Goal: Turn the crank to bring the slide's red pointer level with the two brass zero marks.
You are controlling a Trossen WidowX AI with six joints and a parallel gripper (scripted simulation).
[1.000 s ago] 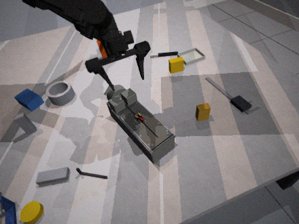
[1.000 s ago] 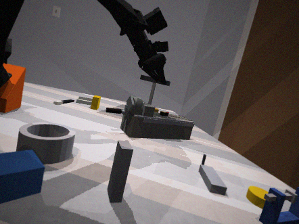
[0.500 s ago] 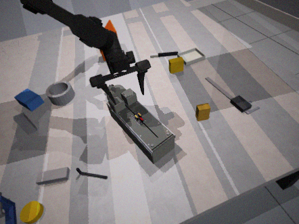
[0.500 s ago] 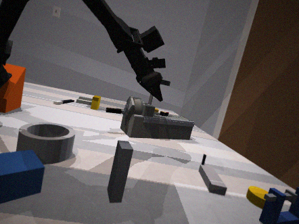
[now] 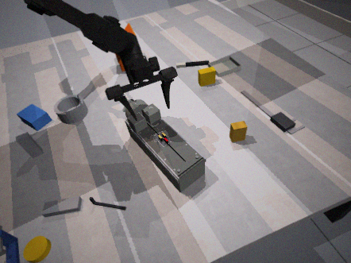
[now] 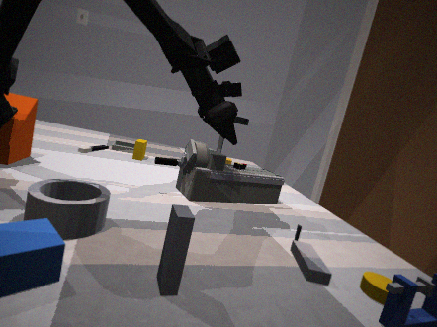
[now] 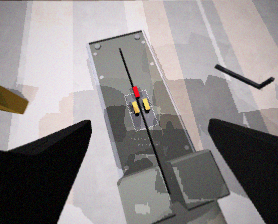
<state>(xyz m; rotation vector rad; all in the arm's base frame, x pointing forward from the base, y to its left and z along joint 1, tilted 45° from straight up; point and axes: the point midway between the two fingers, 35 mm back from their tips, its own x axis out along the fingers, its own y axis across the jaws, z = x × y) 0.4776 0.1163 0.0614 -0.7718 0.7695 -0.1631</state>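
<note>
The dark crank handle lies 14 cm behind my gripper tip, 7 cm below it and 5 cm to the right of it. From my gripper tip the other things lie so: black hex key: 18 cm to the right, 14 cm ahead, 13 cm below; yellow disc: 33 cm to the right, 21 cm ahead, 13 cm below; red pointer: 6 cm below, 5 cm ahead, 2 cm to the left.
</note>
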